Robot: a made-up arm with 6 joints.
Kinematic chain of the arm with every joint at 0, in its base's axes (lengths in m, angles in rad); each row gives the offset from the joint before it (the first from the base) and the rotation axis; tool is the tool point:
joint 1: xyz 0 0 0.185 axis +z
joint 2: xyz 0 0.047 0 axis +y
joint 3: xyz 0 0 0.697 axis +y
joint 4: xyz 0 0 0.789 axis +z
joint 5: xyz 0 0 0 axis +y
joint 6: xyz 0 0 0.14 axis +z
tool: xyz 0 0 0
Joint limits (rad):
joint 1: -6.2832..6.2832
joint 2: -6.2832..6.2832
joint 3: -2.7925..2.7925
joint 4: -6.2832..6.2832
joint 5: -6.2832..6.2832
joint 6: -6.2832..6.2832
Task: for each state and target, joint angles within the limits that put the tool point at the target. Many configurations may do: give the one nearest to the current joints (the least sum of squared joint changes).
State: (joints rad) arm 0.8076 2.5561 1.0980 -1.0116 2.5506 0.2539
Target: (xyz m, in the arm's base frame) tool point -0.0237 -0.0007 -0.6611
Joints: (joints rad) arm 0.7457 2.3059 1.7526 -0.9027 2.8515 0.2539
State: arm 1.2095 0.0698 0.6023 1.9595 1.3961 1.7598
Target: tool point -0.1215 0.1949 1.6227
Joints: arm 1.2520 -0.1850 0.6008 1.9540 1.4947 1.7598
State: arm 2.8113 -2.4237 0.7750 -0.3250 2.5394 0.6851
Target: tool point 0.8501 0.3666 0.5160
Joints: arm 3.5653 -1.9992 1.4388 -0.3648 2.4558 0.6851
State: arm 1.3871 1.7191 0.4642 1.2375 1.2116 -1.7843
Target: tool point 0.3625 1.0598 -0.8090
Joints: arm 1.0927 1.9963 0.5040 1.2187 1.1288 -1.7843
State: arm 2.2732 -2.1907 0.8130 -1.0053 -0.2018 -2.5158
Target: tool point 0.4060 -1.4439 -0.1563
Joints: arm 1.8941 -2.1737 0.6795 -1.0059 -0.2283 -2.5158
